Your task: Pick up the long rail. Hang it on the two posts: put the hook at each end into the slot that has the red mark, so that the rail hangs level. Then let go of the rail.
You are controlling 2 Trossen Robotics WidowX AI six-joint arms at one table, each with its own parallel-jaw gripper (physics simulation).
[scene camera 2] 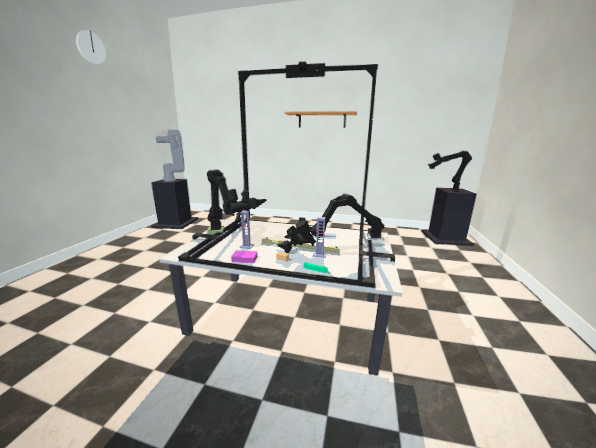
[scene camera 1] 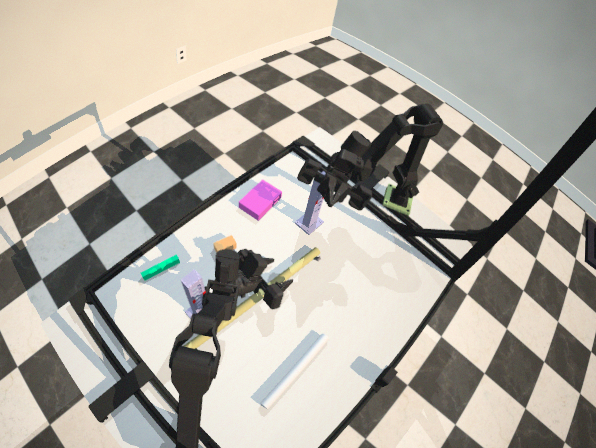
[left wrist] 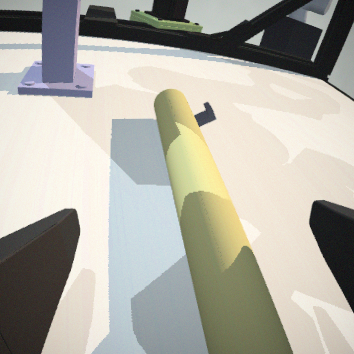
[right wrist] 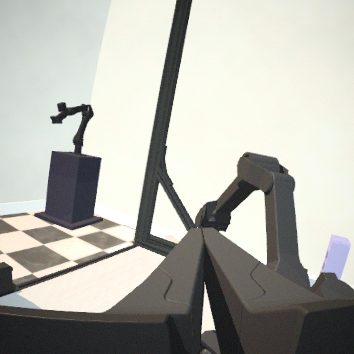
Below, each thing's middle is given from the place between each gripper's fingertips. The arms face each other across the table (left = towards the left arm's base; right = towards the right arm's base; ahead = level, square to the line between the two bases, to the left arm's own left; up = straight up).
The long yellow rail (scene camera 1: 290, 271) lies 25 cm below my right hand, 20 cm to the left of it and 5 cm ahead of it. Round my right hand: grey cylinder (scene camera 1: 268, 401) 30 cm to the left, 25 cm below, 15 cm behind; then magenta block (scene camera 1: 263, 196) 25 cm below, 24 cm ahead, 7 cm to the right.
I see my left gripper 1 cm short of the long yellow rail, 11 cm to the right of it and 1 cm above it. Round my left hand: grey cylinder 19 cm behind, 21 cm to the left, 2 cm below; then magenta block 21 cm ahead, 16 cm to the right, 1 cm below.
